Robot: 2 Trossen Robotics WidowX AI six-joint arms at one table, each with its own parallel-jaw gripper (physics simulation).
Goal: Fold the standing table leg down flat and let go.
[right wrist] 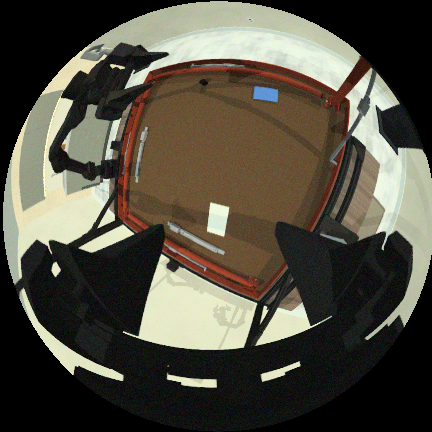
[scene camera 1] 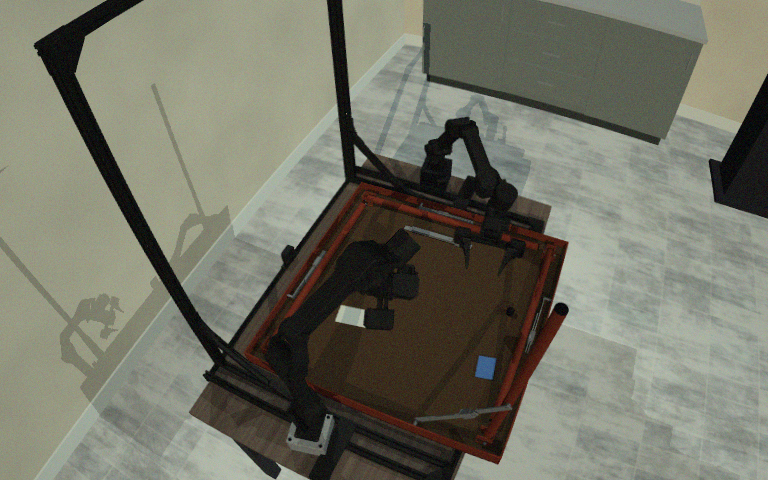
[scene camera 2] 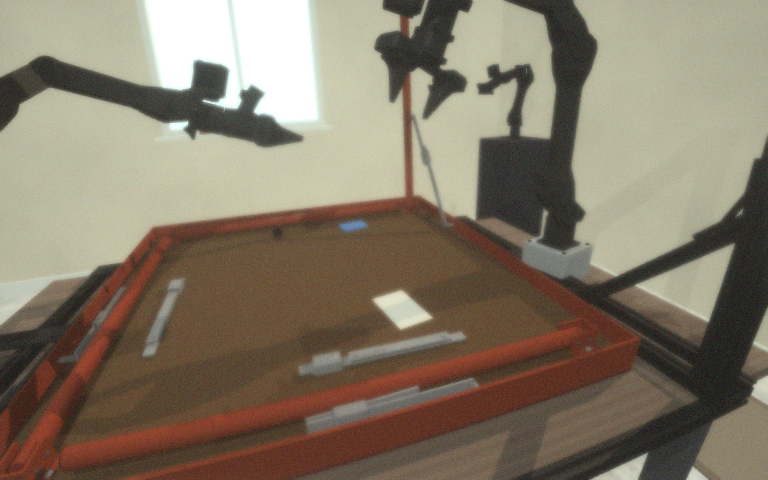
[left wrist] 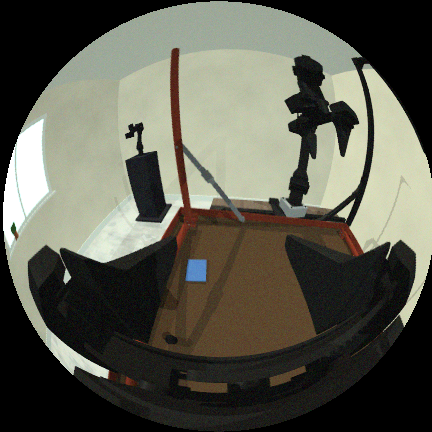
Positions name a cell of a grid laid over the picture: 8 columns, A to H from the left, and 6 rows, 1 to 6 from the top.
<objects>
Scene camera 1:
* my left gripper: F4
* my right gripper: E4
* brown tabletop: E5
</objects>
